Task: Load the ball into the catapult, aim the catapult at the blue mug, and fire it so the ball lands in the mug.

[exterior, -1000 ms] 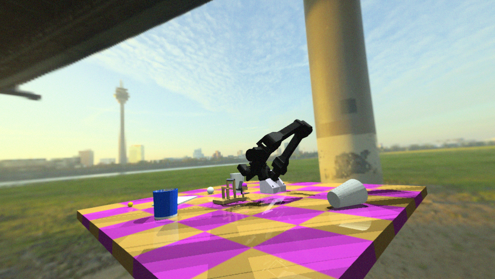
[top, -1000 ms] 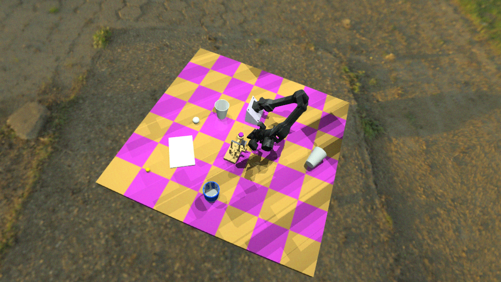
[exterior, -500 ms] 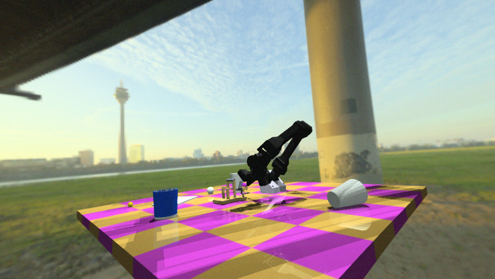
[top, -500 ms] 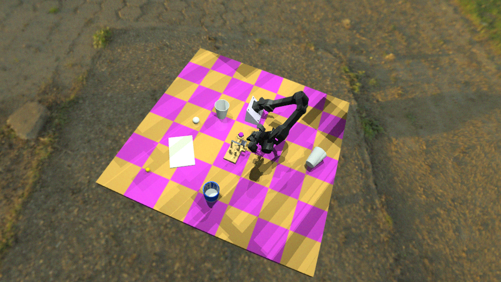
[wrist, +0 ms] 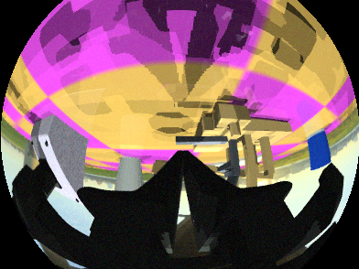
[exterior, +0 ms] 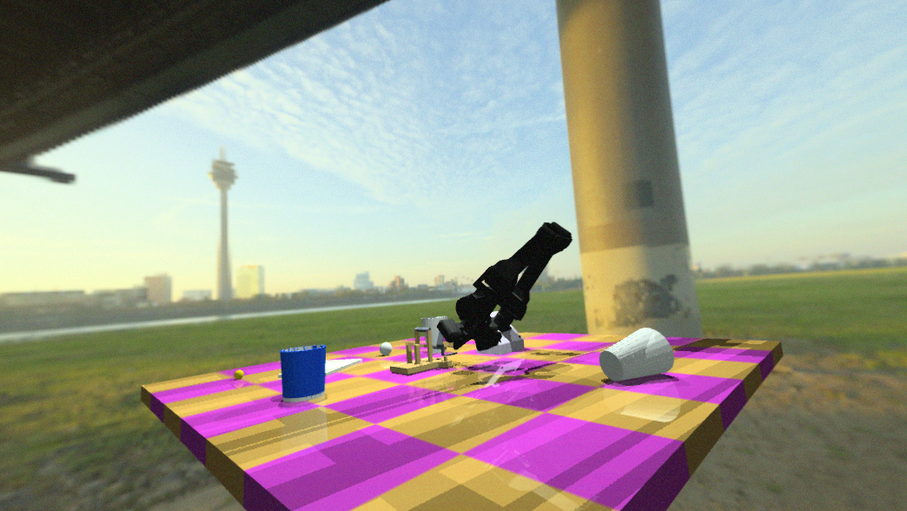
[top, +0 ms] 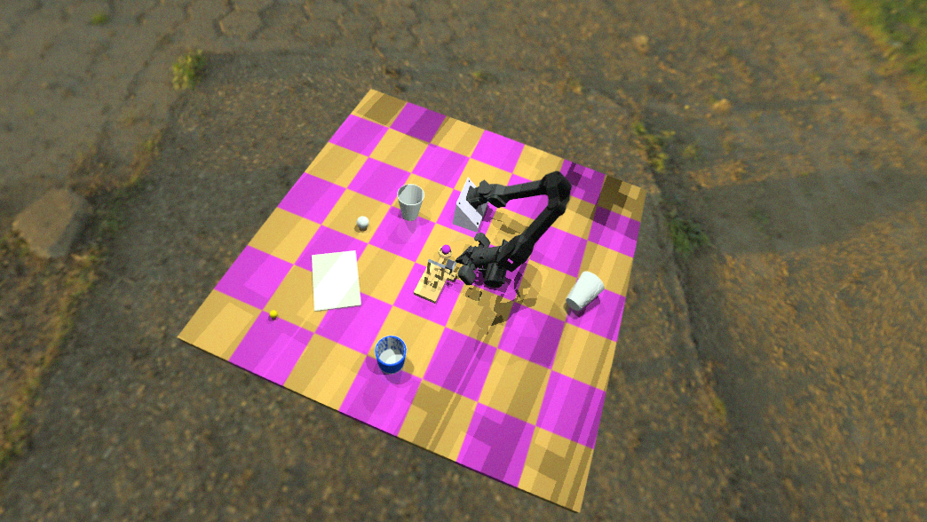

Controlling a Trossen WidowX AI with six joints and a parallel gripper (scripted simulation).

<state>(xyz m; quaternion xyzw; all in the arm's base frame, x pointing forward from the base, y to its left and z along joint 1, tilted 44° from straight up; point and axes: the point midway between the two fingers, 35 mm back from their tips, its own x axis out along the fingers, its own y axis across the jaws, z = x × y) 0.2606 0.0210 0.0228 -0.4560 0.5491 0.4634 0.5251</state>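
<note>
The purple ball is 4 cm to the right of my gripper tip, 2 cm behind it and 2 cm above it. Also, from my gripper tip: blue mug: 39 cm ahead, 10 cm to the right, 1 cm below; wooden catapult: 5 cm ahead, 3 cm to the right, 1 cm above; white ball: 36 cm to the right, 6 cm behind, 2 cm below.
</note>
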